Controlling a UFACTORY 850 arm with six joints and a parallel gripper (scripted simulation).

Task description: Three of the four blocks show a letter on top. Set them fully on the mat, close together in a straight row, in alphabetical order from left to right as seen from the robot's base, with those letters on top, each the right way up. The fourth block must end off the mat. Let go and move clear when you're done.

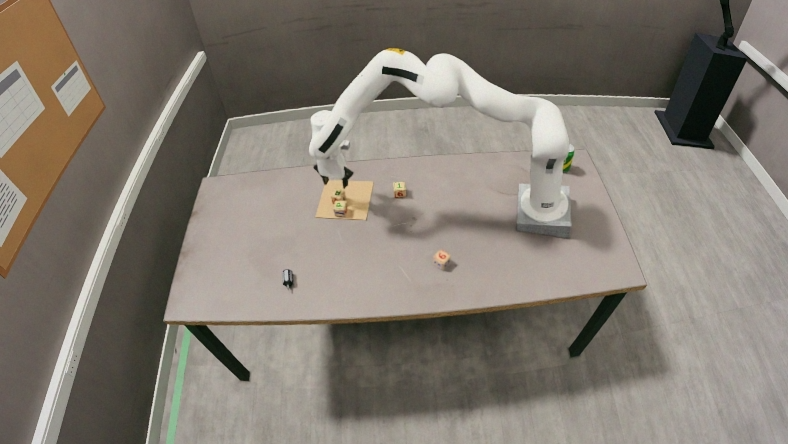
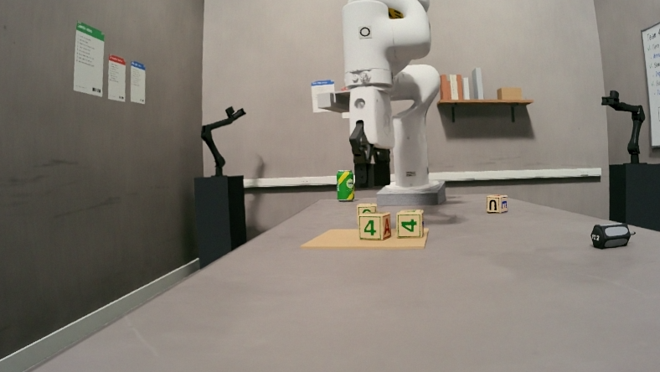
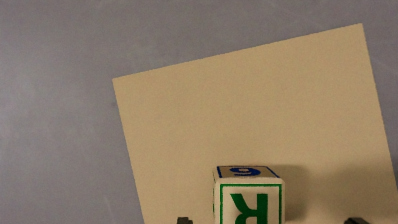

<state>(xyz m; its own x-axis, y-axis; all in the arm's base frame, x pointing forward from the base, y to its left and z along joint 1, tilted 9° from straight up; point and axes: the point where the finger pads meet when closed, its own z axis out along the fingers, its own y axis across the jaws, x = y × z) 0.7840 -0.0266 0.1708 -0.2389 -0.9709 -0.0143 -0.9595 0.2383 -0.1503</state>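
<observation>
The tan mat lies 20 mm behind my hand, 10 mm to the right of it and 110 mm below it. Also, from my hand: green can (940 mm behind, 240 mm to the right, 50 mm below); black device (120 mm ahead, 390 mm to the left, 90 mm below).
</observation>
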